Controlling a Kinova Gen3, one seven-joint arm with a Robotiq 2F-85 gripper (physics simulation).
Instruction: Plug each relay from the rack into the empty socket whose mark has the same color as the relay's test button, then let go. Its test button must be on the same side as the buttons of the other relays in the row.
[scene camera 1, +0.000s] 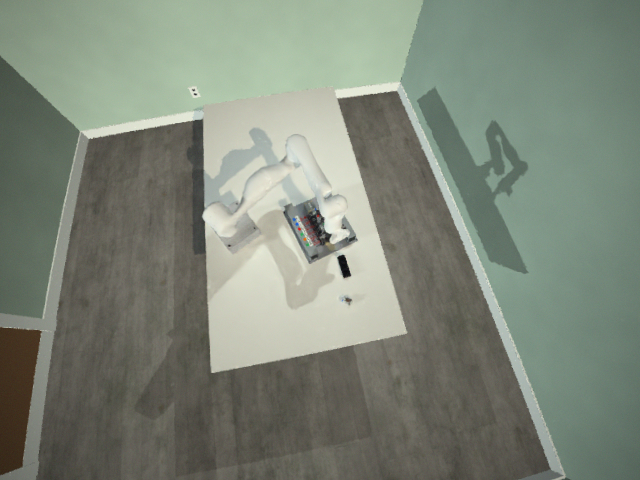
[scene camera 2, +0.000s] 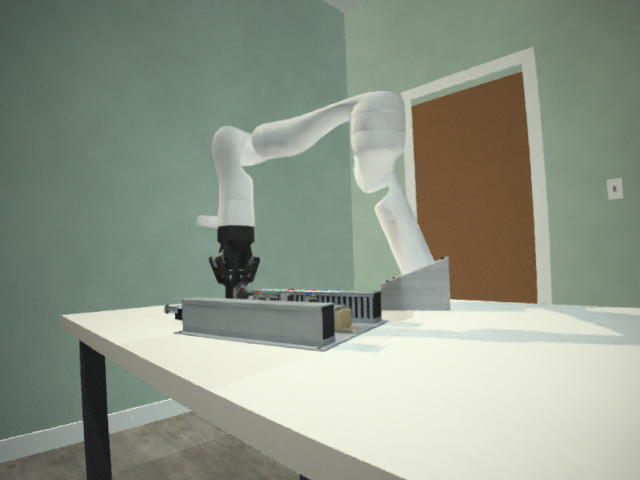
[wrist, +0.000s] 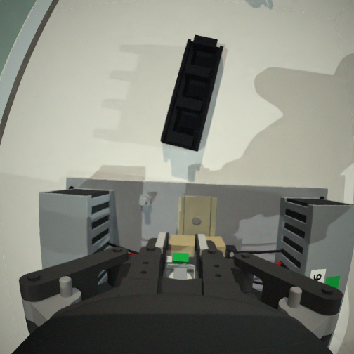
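My gripper is shut on a relay with a clear body and a green test button. It points straight down, low between the two ducts at the panel's near end, beside a beige end block. Part of a black socket shows beside the right finger. The fingers hide the relay's pins, so I cannot tell how deep it sits. A green mark beside a label ending in 6 is on the right duct. The black rack lies off the panel; its three visible slots are empty.
Grey ducts stand along both sides of the panel. Coloured marks line one duct. Red and black wires run beside the fingers. A small object lies on the table beyond the rack.
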